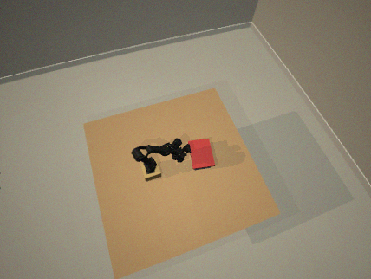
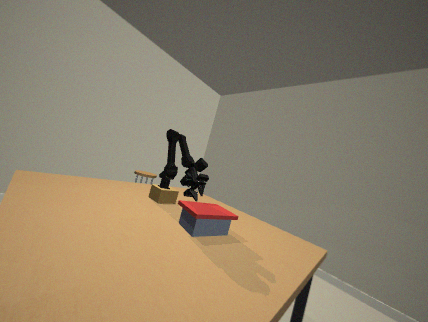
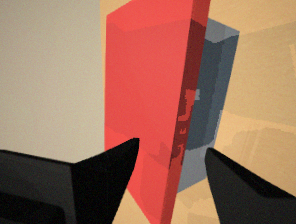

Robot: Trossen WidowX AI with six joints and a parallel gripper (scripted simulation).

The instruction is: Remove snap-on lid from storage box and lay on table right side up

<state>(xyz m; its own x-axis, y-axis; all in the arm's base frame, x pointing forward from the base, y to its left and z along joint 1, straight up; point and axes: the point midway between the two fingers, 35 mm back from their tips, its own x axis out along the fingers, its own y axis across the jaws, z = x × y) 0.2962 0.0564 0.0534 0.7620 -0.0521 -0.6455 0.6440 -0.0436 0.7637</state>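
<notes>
The red lid lies 10 cm ahead of my gripper tip, 2 cm below it and 1 cm to the right of it. The rest, counted from my gripper tip: blue storage box: 10 cm ahead, 7 cm below, 1 cm to the right.
</notes>
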